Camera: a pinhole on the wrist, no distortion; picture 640 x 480 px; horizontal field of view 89.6 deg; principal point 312.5 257.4 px. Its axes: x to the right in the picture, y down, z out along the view. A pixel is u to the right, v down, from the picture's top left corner.
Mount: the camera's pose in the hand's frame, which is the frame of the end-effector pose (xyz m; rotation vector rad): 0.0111 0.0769 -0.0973 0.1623 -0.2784 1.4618
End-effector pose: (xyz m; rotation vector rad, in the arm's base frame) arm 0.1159 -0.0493 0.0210 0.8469 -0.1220 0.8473
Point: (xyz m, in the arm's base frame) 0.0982 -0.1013 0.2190
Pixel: 464.2 205.7
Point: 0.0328 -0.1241 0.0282
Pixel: 290.6 463.1
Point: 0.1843 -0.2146 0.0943
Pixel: 251.5 261.4
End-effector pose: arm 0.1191 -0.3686 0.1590 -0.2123 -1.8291 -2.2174
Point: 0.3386 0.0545 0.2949
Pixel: 418.6 382.5
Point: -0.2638 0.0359 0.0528
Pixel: 206.9 51.3
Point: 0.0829 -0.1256 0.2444
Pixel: 363.0 213.6
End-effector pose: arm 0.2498 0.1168 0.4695 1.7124 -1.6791 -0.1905
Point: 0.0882 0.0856 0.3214
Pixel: 364.4 296.3
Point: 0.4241 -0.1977 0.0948
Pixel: 101.4 102.7
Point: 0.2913 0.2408 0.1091
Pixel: 119.4 426.4
